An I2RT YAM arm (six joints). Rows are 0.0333 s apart.
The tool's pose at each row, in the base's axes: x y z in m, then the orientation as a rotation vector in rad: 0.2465, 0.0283, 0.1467, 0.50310, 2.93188, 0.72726; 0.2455, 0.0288, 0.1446, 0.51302, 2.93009, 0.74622; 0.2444, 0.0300, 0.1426, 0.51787, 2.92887, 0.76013; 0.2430, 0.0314, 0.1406, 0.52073, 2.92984, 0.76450; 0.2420, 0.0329, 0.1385, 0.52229, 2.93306, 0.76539; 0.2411, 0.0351, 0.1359, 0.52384, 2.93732, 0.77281; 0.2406, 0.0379, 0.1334, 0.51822, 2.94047, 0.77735; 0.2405, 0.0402, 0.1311, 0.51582, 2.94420, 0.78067; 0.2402, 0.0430, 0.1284, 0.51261, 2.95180, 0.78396; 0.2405, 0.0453, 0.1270, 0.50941, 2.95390, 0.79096; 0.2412, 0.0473, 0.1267, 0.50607, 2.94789, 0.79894; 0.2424, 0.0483, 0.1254, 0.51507, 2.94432, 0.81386
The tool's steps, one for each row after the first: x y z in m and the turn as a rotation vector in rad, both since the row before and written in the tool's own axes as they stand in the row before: 0.0011, -0.0009, 0.0019, -0.01112, 0.00464, 0.00790; 0.0014, -0.0003, 0.0021, -0.00822, 0.00357, 0.00421; 0.0018, -0.0002, 0.0022, -0.00208, 0.00237, 0.00237; 0.0014, -0.0001, 0.0024, 0.00059, 0.00323, 0.00150; 0.0015, 0.0003, 0.0032, -0.00284, 0.00642, 0.00215; 0.0013, 0.0009, 0.0034, -0.00187, 0.00446, -0.00294; 0.0008, 0.0007, 0.0031, -0.00082, 0.00455, -0.00084; 0.0011, 0.0009, 0.0036, 0.00040, 0.00807, -0.00086; 0.0004, 0.0013, 0.0023, -0.00348, 0.00436, -0.00128; 0.0000, 0.0017, 0.0013, -0.00663, -0.00265, -0.00237; -0.0009, 0.0005, 0.0018, -0.00931, 0.00187, 0.00663
